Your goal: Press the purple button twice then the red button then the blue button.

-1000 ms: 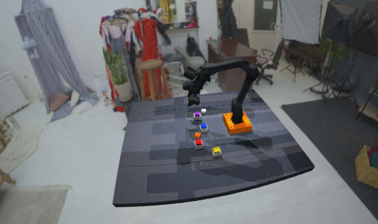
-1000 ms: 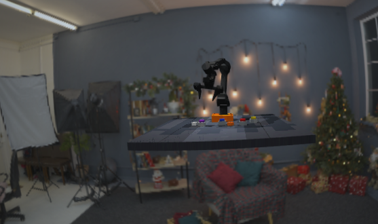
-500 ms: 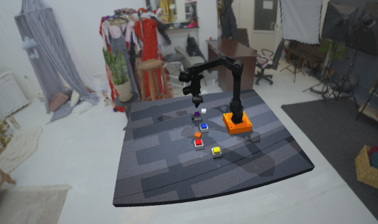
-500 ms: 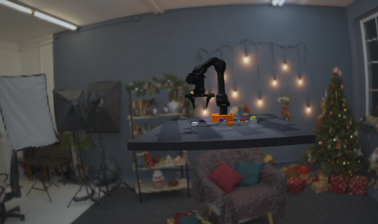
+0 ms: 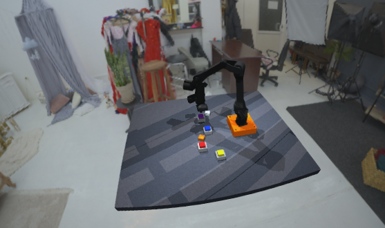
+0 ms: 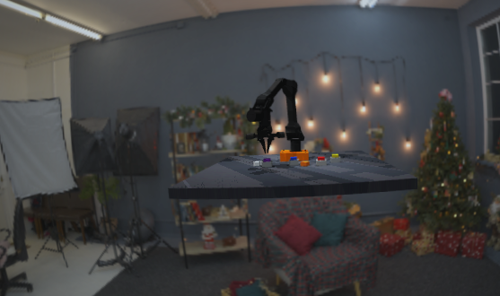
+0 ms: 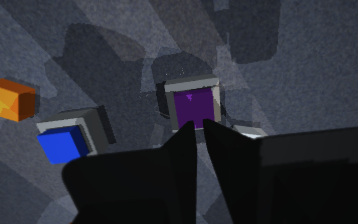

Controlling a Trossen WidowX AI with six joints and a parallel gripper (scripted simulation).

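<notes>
Right now my gripper tip is 3 cm above the purple button. From my gripper tip the other things lie so: orange block: 18 cm to the left, 6 cm ahead, 5 cm below; blue button: 13 cm to the left, 3 cm below; white block: 7 cm behind, 5 cm below, 4 cm to the right.
</notes>
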